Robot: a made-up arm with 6 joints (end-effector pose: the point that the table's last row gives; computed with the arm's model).
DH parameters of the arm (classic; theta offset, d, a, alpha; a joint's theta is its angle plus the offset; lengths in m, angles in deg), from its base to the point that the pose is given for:
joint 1: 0 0.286 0 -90
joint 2: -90 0 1.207 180
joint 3: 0 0 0 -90
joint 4: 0 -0.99 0 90
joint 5: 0 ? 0 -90
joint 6: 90 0 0 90
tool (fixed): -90 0 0 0
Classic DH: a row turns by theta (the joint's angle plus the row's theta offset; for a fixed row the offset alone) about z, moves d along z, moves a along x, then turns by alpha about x.
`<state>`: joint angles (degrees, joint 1 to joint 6).
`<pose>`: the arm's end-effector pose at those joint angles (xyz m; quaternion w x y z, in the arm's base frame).
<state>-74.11 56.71 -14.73 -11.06 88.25 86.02</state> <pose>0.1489 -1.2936 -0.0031 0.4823 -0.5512 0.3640 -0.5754</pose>
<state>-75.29 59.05 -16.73 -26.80 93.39 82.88</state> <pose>0.1151 -1.1943 -0.0767 0.4162 -0.4657 0.4111 -0.6640</pose>
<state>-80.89 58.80 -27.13 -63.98 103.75 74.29</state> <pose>0.0509 -0.9134 -0.0900 0.1633 -0.2733 0.5142 -0.7964</pose>
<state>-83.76 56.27 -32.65 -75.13 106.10 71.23</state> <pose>0.0337 -0.8159 -0.0375 0.0658 -0.2173 0.5383 -0.8116</pose>
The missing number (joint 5, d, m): 0.215
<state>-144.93 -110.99 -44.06 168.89 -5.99 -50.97</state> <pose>0.7572 0.2738 0.7807 0.3625 0.4918 -0.5648 0.5547</pose>
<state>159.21 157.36 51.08 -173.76 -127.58 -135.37</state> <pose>-0.2298 -0.1414 -1.7717 0.1903 0.1229 -0.3782 0.8976</pose>
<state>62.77 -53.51 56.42 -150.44 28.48 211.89</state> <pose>-0.7191 -0.9887 1.9706 0.7899 0.0356 -0.6121 0.0103</pose>
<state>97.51 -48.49 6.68 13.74 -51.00 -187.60</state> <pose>0.2568 -0.3498 1.9277 0.0280 -0.7258 -0.6866 -0.0324</pose>
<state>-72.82 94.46 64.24 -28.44 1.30 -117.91</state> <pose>0.4123 -1.9735 -0.3946 0.0831 0.7855 -0.4953 -0.3617</pose>
